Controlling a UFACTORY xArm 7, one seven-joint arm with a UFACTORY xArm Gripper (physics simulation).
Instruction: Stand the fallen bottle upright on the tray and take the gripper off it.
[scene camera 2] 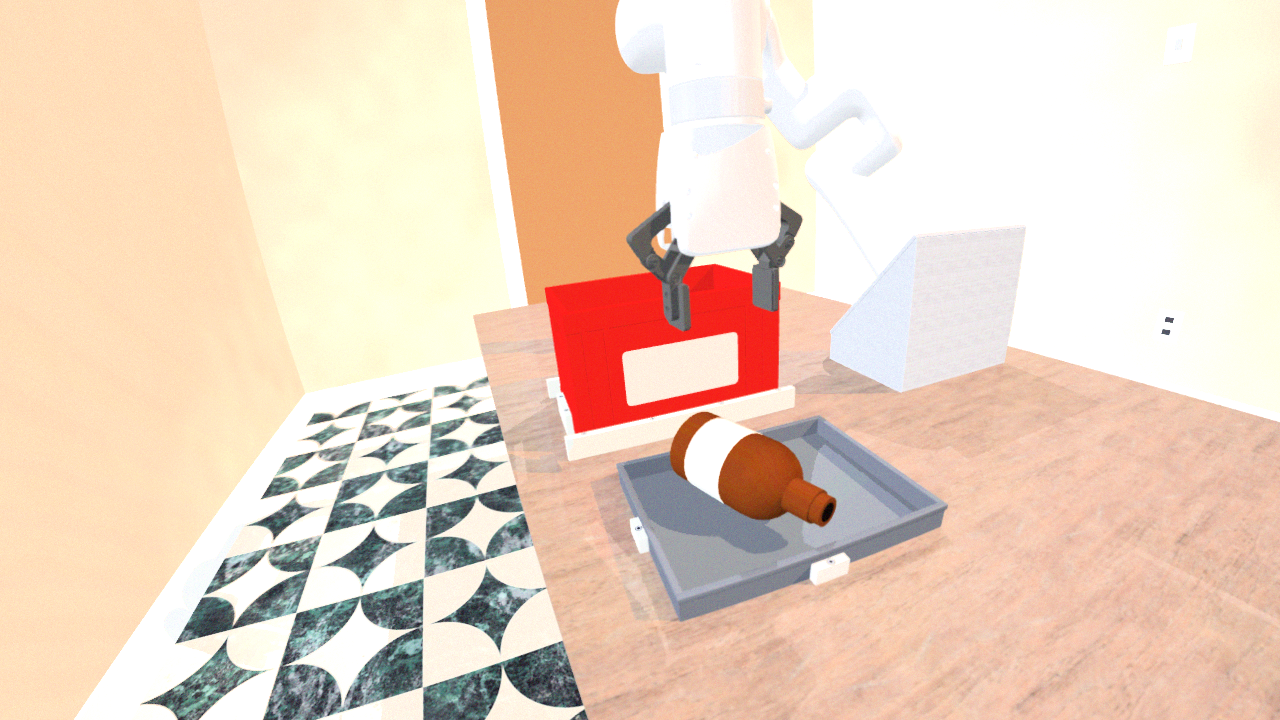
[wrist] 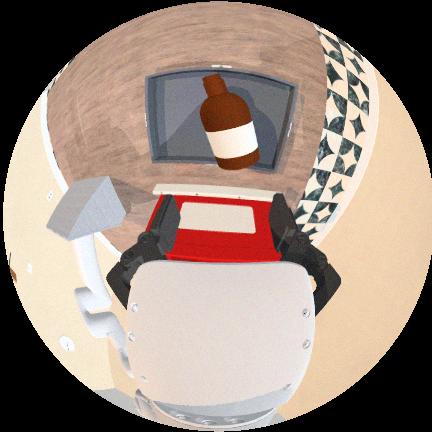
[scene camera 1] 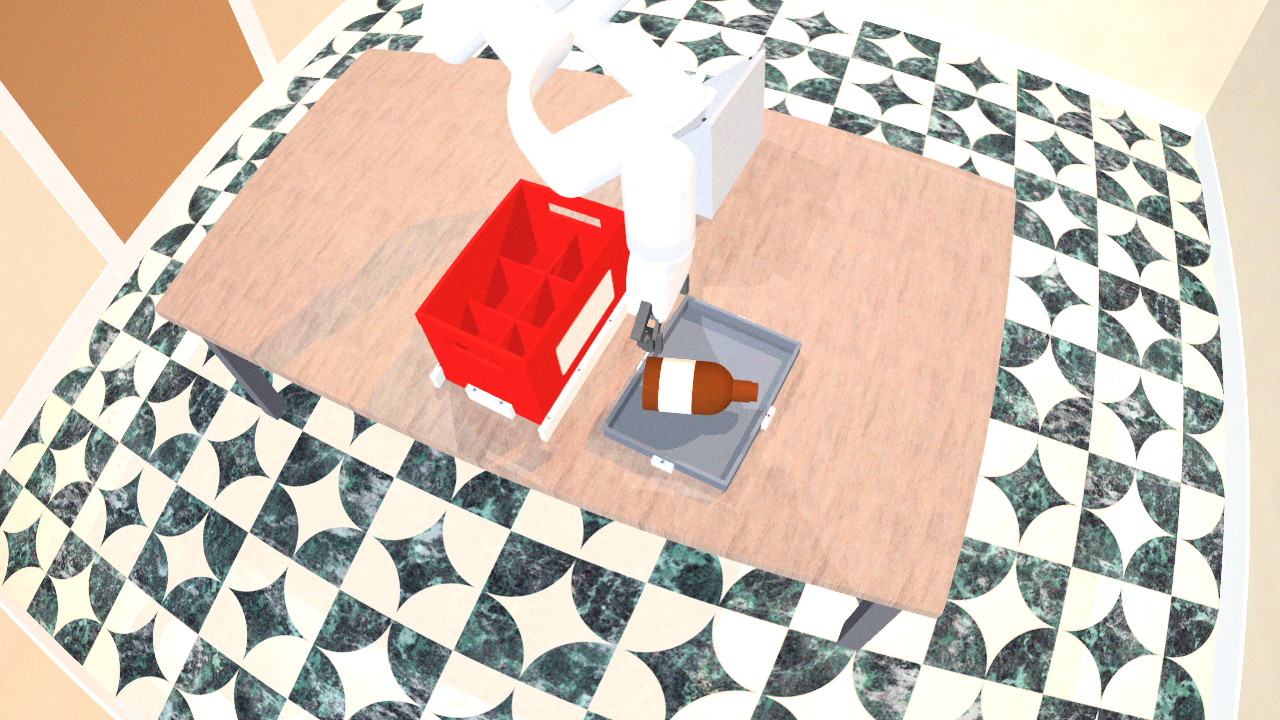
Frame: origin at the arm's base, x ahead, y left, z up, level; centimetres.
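Seen in the pictures: gripper, fingertip midpoint: [scene camera 2: 724,317] [wrist: 223,204] [scene camera 1: 663,318]; arm's base, link origin: [scene camera 2: 915,281] [wrist: 80,227] [scene camera 1: 689,112].
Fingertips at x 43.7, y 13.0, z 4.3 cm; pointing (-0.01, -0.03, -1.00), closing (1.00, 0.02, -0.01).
Pixels of each thing's middle, then the offset from my fingertips to it. "spot": a spot on its surface instead.
- brown bottle with a white label, body centre: [scene camera 2: 754,474] [scene camera 1: 702,387] [wrist: 225,117] dy +5.1, dx +0.2, dz -13.8 cm
- grey tray, body centre: [scene camera 2: 768,495] [scene camera 1: 706,388] [wrist: 216,115] dy +5.1, dx -1.4, dz -16.7 cm
- red divided crate, body centre: [scene camera 2: 658,345] [scene camera 1: 531,298] [wrist: 214,241] dy -21.9, dx -2.5, dz -9.2 cm
- white strip, surface spot: [scene camera 1: 583,367] spot: dy -12.0, dx +2.4, dz -15.1 cm
The brown bottle with a white label [scene camera 1: 693,386] [scene camera 2: 756,470] [wrist: 230,127] lies on its side over the grey tray [scene camera 1: 742,344] [scene camera 2: 733,591] [wrist: 172,145]. Its base end is over the rim nearest the red crate, and its neck points to the opposite side. It looks slightly tilted, with the base end higher. My gripper [scene camera 1: 650,344] [scene camera 2: 723,315] [wrist: 223,204] is open and empty, with its fingers pointing down. It hangs above and apart from the bottle, near its base end on the crate side. Both fingers show in the scene camera 2 and wrist views.
The red divided crate [scene camera 1: 501,380] [scene camera 2: 760,358] [wrist: 225,245] stands beside the tray, with a white strip [scene camera 1: 583,367] [scene camera 2: 680,424] [wrist: 220,191] along its foot. A pale wedge-shaped block [scene camera 1: 733,134] [scene camera 2: 962,304] [wrist: 90,205] stands by the arm's base. Small white blocks edge the tray.
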